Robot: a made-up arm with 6 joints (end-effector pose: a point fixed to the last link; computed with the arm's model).
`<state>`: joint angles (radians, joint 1 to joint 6).
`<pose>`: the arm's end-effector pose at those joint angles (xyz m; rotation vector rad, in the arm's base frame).
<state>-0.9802 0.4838 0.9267 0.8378 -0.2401 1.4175</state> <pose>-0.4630 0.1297 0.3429 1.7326 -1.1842 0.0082</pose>
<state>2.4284 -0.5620 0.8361 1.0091 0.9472 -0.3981</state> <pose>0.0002 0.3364 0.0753 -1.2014 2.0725 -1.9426</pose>
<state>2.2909 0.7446 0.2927 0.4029 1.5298 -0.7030</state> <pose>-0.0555 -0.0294 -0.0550 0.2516 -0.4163 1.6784</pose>
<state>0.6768 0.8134 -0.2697 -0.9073 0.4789 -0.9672</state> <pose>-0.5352 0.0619 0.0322 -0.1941 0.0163 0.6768</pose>
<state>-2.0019 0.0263 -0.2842 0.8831 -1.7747 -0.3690</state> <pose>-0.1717 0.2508 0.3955 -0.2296 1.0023 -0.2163</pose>
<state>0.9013 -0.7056 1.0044 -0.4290 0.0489 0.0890</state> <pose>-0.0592 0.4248 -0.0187 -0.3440 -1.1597 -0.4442</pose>
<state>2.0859 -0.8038 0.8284 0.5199 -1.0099 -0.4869</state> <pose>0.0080 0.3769 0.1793 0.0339 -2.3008 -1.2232</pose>
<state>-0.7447 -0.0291 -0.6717 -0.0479 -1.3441 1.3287</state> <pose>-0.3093 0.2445 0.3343 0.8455 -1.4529 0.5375</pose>
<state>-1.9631 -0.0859 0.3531 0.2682 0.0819 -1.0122</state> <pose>-0.1116 0.3143 0.4232 0.2051 2.0814 -0.5133</pose>
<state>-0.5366 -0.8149 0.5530 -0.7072 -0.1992 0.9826</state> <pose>-0.2455 0.4464 0.0097 -0.0865 -0.3542 0.3005</pose>
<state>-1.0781 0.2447 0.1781 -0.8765 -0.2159 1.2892</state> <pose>-0.3917 0.3129 0.3769 1.2258 -0.2371 0.6668</pose>
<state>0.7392 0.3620 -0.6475 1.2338 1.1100 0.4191</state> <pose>-0.3705 0.0025 -0.0357 -2.4718 -0.4889 0.1162</pose>
